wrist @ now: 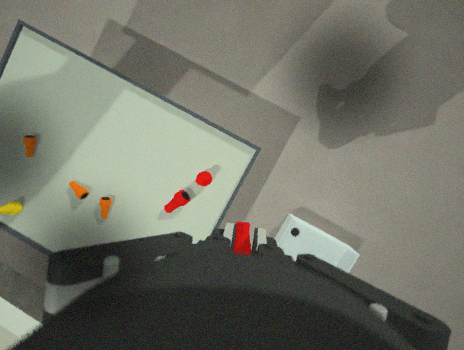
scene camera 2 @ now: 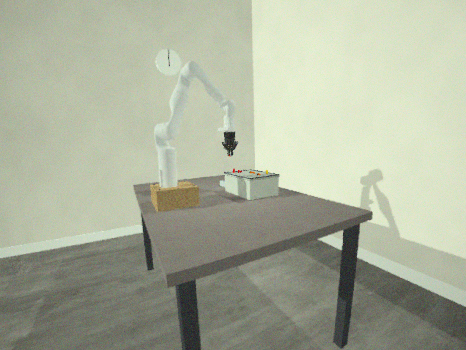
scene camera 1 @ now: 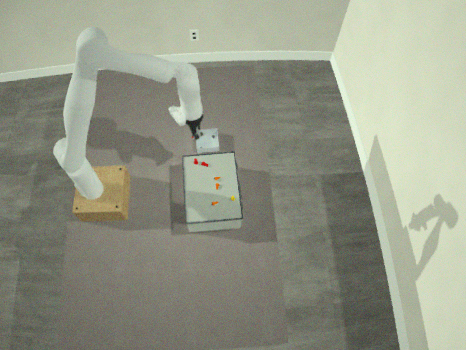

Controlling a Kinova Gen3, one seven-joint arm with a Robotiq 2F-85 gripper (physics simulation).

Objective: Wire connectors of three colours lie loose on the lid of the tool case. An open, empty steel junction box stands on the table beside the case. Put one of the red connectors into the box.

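Places are measured from the arm's base along level axes (x down, y back, z left), in metres.
Pixels of known places: gripper, fingertip midpoint: (wrist: 243,240) (scene camera 2: 230,156) (scene camera 1: 195,137); arm's base at its link origin: (scene camera 2: 169,186) (scene camera 1: 93,189).
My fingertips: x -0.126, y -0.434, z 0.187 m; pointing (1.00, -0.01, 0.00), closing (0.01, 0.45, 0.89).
Note:
For each thing: its top centre in the pictures, then the offset to it from my fingertips. "spot": a spot on its surface instead. Level surfaces: height alone.
- yellow connector at its top centre: (scene camera 1: 233,196) (scene camera 2: 266,169) dx +0.082, dy -0.154, dz -0.215 m
- table at its surface level: dx +0.228 m
- tool case at a spot on its surface: (scene camera 2: 263,186) spot: dx +0.161, dy -0.073, dz -0.308 m
My gripper (scene camera 1: 195,136) (scene camera 2: 230,153) (wrist: 243,240) is shut on a red connector (wrist: 242,238), held high above the table. In scene camera 1 the fingertips appear at the left edge of the open junction box (scene camera 1: 208,141) (wrist: 322,243). In the wrist view the box is right of the fingertips, partly hidden by the gripper. Two more red connectors lie on the tool case lid (scene camera 1: 200,212) (wrist: 150,145), near its box-side end: one red connector (scene camera 1: 196,161) (wrist: 203,178) seen end-on, another red connector (scene camera 1: 204,164) (wrist: 177,201) on its side.
Several orange connectors, one being this orange connector (scene camera 1: 217,186) (wrist: 105,207), and a yellow connector (scene camera 1: 233,198) (scene camera 2: 267,172) (wrist: 11,208) are farther along the lid. The arm stands on a wooden block (scene camera 1: 112,187) (scene camera 2: 175,196) on the table (scene camera 2: 250,225). The tool case (scene camera 2: 263,186) rises higher than the box.

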